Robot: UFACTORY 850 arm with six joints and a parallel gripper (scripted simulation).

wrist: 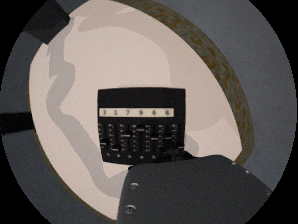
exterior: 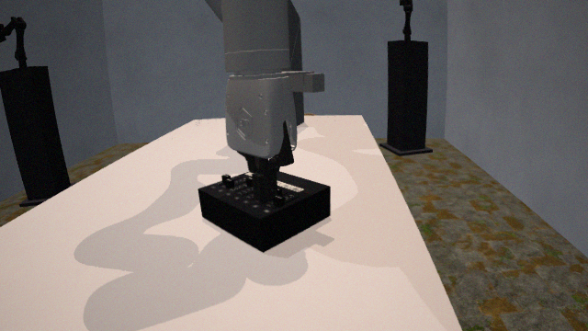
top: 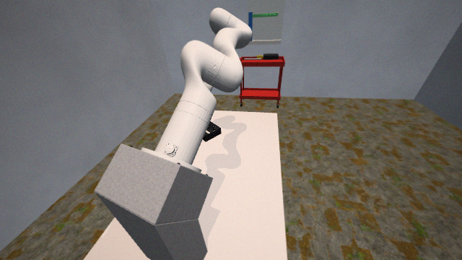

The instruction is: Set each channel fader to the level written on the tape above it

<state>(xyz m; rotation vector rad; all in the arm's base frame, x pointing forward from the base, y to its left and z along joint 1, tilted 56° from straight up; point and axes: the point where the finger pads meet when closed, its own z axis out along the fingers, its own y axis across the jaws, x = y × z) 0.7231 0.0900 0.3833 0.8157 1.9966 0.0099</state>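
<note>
Now: the fader cap 10 cm behind my hand, 5 cm to the right of it and 1 cm below it.
</note>
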